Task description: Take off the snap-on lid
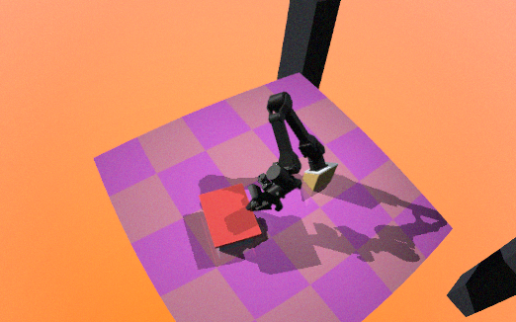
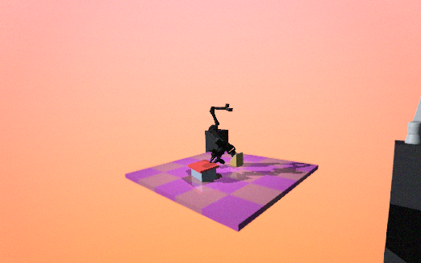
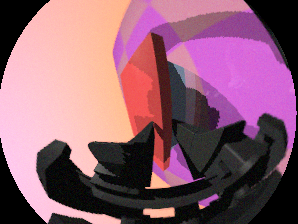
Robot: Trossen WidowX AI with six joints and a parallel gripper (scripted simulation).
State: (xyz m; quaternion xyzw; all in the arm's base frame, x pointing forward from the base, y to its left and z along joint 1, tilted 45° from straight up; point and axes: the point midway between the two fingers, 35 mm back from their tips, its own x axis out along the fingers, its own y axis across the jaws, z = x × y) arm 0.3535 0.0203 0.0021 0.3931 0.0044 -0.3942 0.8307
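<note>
Now: gripper tip 70 mm short of the red lid and 20 mm to the left of it. Also, from my gripper tip: storage box: 70 mm ahead, 60 mm below, 20 mm to the right.
</note>
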